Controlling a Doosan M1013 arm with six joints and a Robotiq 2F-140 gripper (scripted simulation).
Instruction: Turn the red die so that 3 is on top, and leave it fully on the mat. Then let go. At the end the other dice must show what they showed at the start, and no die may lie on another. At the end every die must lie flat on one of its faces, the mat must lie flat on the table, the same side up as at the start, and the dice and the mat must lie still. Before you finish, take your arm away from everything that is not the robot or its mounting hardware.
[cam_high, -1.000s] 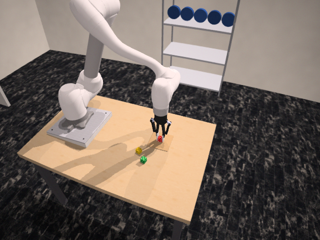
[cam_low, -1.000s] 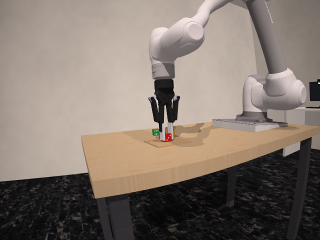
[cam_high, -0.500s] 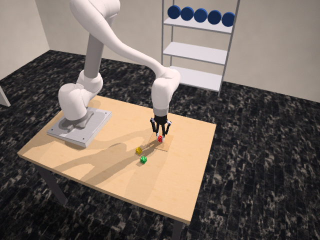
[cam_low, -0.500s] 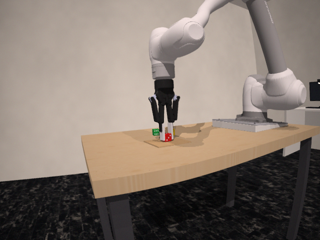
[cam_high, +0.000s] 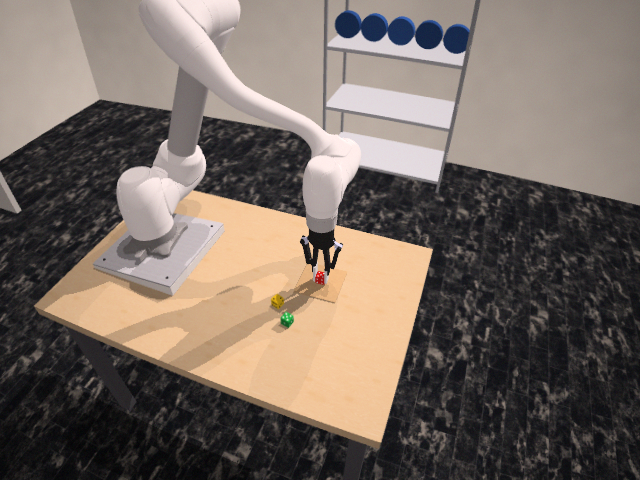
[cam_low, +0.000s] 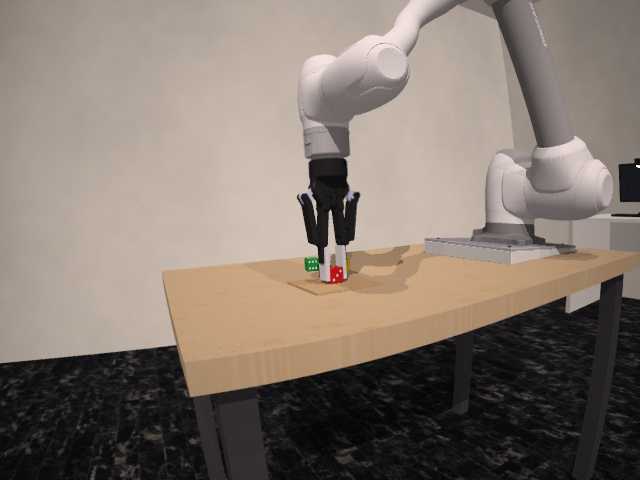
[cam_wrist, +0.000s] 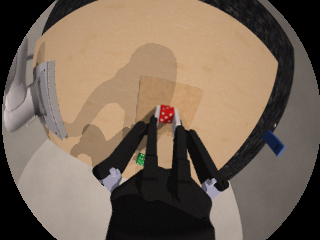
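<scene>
The red die is 2 cm below my hand. The rest, counted from my hand: mat: 4 cm below; then green die: 18 cm to the right, 7 cm behind, 3 cm below; then yellow die: 12 cm to the right, 12 cm behind, 3 cm below.
</scene>
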